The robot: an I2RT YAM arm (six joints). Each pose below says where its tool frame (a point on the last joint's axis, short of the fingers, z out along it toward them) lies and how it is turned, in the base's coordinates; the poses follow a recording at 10 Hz.
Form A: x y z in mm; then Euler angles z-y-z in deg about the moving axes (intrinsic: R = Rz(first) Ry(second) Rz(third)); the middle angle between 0 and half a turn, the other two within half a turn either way.
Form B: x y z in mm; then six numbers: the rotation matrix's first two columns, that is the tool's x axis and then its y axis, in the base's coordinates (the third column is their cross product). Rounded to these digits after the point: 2 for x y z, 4 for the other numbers.
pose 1, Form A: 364.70, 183.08, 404.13, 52.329, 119.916, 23.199
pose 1, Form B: 364.70, 183.08, 404.13, -0.5919, -0.1221, -0.7967, -0.6075, 0.7172, 0.3414
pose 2, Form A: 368.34, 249.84, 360.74, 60.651, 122.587, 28.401
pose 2, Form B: 368.34, 249.84, 360.74, -0.6468, -0.1798, -0.7412, -0.6412, 0.6544, 0.4008
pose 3, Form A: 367.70, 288.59, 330.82, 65.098, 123.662, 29.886
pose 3, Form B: 367.70, 288.59, 330.82, -0.6543, -0.2261, -0.7216, -0.6701, 0.6156, 0.4147
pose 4, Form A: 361.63, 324.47, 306.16, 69.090, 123.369, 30.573
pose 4, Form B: 361.63, 324.47, 306.16, -0.6442, -0.2608, -0.7190, -0.7044, 0.5686, 0.4248
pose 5, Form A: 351.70, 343.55, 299.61, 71.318, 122.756, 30.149
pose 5, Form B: 351.70, 343.55, 299.61, -0.6257, -0.2823, -0.7272, -0.7321, 0.5344, 0.4224
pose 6, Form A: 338.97, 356.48, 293.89, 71.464, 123.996, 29.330
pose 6, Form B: 338.97, 356.48, 293.89, -0.6194, -0.3065, -0.7228, -0.7395, 0.5368, 0.4061
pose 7, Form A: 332.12, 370.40, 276.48, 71.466, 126.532, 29.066
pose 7, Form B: 332.12, 370.40, 276.48, -0.6260, -0.3389, -0.7023, -0.7368, 0.5520, 0.3904
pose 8, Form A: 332.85, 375.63, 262.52, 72.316, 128.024, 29.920
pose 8, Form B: 332.85, 375.63, 262.52, -0.6374, -0.3571, -0.6828, -0.7324, 0.5560, 0.3929
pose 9, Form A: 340.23, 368.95, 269.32, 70.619, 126.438, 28.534
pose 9, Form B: 340.23, 368.95, 269.32, -0.6238, -0.3337, -0.7068, -0.7346, 0.5592, 0.3843
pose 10, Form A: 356.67, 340.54, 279.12, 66.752, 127.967, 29.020
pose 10, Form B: 356.67, 340.54, 279.12, -0.6581, -0.3028, -0.6894, -0.6856, 0.6194, 0.3824
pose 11, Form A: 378.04, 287.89, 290.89, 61.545, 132.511, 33.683
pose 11, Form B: 378.04, 287.89, 290.89, -0.7555, -0.2301, -0.6134, -0.5530, 0.7260, 0.4088
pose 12, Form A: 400.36, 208.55, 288.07, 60.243, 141.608, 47.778
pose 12, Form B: 400.36, 208.55, 288.07, -0.9043, -0.0897, -0.4173, -0.2953, 0.8374, 0.4599
